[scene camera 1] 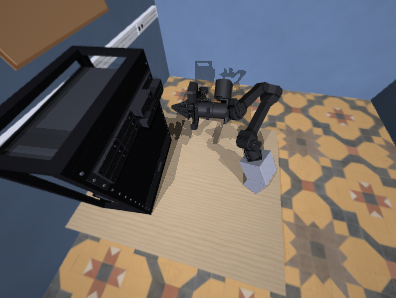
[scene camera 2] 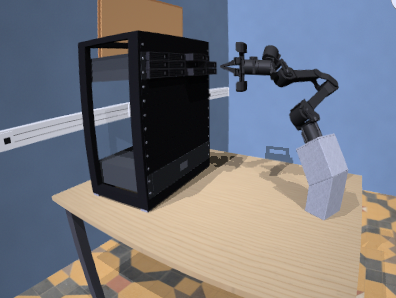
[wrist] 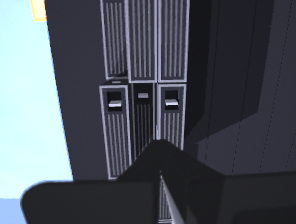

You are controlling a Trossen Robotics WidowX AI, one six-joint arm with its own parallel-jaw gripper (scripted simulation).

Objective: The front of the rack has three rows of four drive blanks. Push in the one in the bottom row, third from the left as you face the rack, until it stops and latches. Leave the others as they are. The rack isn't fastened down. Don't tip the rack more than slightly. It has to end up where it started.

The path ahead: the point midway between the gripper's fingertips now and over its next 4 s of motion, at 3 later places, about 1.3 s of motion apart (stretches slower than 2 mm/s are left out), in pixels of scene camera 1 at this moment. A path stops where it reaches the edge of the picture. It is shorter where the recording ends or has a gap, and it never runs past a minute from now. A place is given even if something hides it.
My gripper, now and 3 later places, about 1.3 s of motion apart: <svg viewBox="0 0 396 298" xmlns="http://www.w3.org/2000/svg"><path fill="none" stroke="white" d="M171 106L155 116L152 113L146 112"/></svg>
